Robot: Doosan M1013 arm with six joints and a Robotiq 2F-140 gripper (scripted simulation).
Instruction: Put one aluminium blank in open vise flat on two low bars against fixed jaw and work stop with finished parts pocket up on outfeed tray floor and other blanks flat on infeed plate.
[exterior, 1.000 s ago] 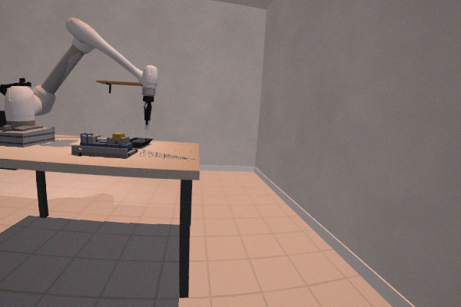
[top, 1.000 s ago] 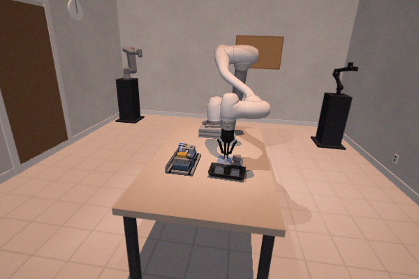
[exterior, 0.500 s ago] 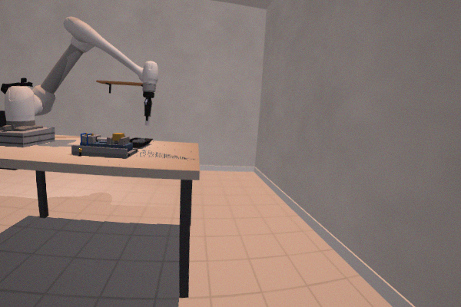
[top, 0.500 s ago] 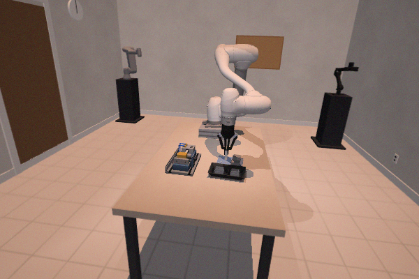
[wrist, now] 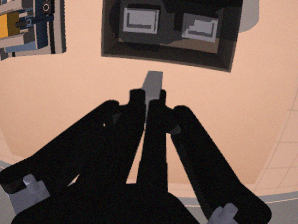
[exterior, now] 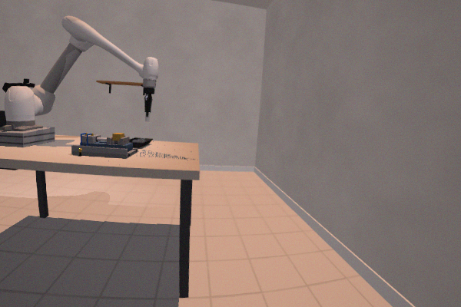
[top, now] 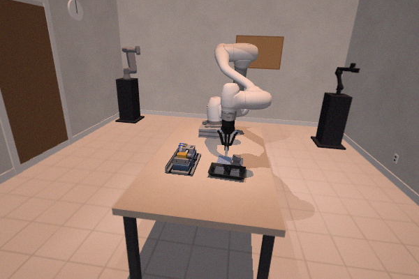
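Right now my hand is 8 cm past the brass blank, 30 cm to the left of it and 11 cm above it. Round my hand: piston rod (16 cm behind, 30 cm to the right, 13 cm below); then vise plate (23 cm behind, 2 cm to the left, 21 cm below); then grey aluminium blank (27 cm behind, 7 cm to the left, 18 cm below).
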